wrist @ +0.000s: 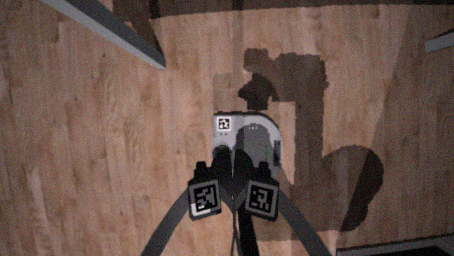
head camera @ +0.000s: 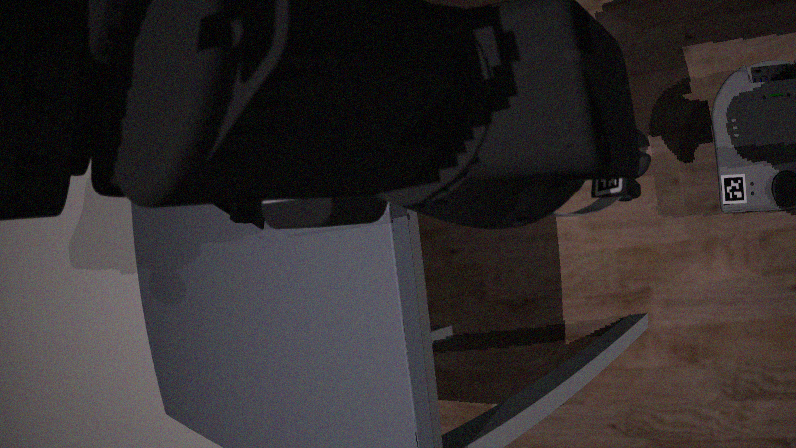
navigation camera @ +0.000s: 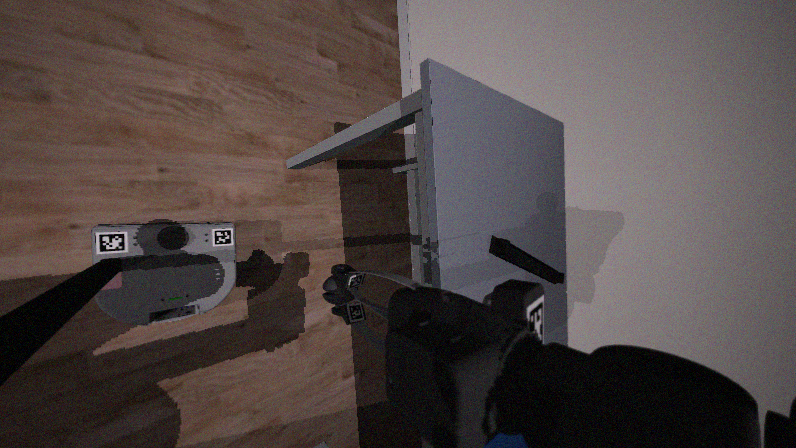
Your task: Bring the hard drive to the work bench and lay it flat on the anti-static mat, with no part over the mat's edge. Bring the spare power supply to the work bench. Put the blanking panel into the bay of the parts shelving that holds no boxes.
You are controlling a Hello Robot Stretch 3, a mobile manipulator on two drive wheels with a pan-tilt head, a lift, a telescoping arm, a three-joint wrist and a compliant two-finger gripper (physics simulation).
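Places are measured from the robot's base along level axes (x right, y ahead, z up), in centimetres.
Where they show: gripper, fingertip midpoint: [navigation camera: 333,285]; robot's base, origin of the base link: [head camera: 784,187] [navigation camera: 173,236].
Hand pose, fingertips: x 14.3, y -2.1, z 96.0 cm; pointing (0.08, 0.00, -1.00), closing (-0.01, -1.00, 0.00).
Note:
Each offset is from my fingertips to the top centre of the thing. "spot": to the spot under its first point. Level surfaces: height alone.
My gripper [head camera: 643,151] [navigation camera: 335,292] [wrist: 231,167] is out past the bench's front edge, over the floor. Its fingertips are together, and nothing shows between them. A long black bar-like object {dx +67.3, dy -6.6, dz -1.4 cm} [navigation camera: 526,259] lies on the grey work bench {dz -4.5 cm} [head camera: 278,333] [navigation camera: 490,155], behind the gripper; I cannot tell whether it is the power supply or the blanking panel. In the head view the arm and wrist cover that part of the bench. A bit of the blue anti-static mat {dz -4.3 cm} [navigation camera: 505,441] shows at the bottom of the navigation view, mostly hidden by the arm. The hard drive and the parts shelving do not show.
A grey bench leg {spot: dx +26.6, dy +31.4, dz -42.0 cm} [head camera: 557,384] [navigation camera: 356,130] [wrist: 115,37] slants down to the wood floor. My wheeled base [head camera: 724,150] [navigation camera: 228,278] [wrist: 247,120] stands in front of the bench. A pale wall [navigation camera: 668,139] is behind it. Another grey bar [wrist: 441,43] shows at the right of the wrist view.

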